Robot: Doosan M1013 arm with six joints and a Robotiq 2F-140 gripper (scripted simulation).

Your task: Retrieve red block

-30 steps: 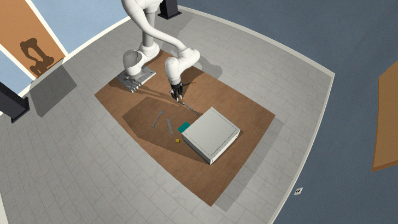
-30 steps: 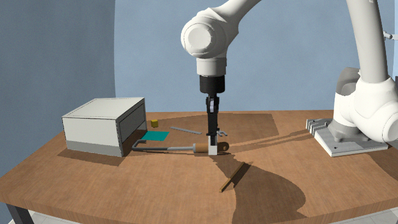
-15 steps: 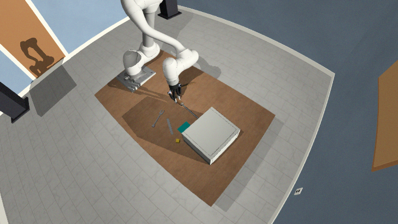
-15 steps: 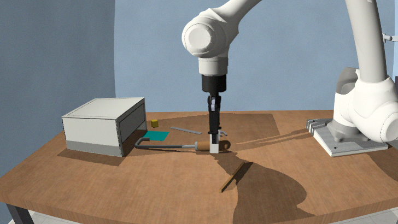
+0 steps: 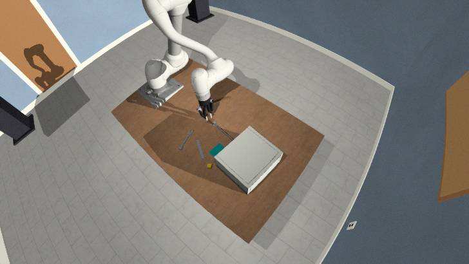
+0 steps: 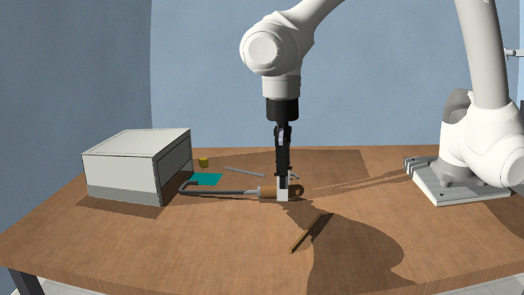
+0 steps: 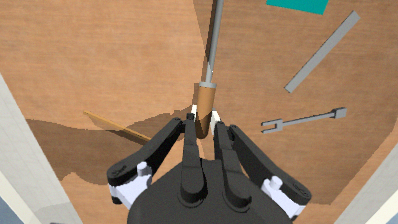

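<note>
Right now the teal square is 250 mm ahead of my hand, 120 mm to the right of it and 40 mm below it. The rest, counted from my hand: grey wrench (220 mm to the right, 30 mm below, 20 mm ahead); then thin wooden stick (180 mm to the left, 70 mm behind, 30 mm below); then rod tool (120 mm ahead, 30 mm to the right, 20 mm below).
</note>
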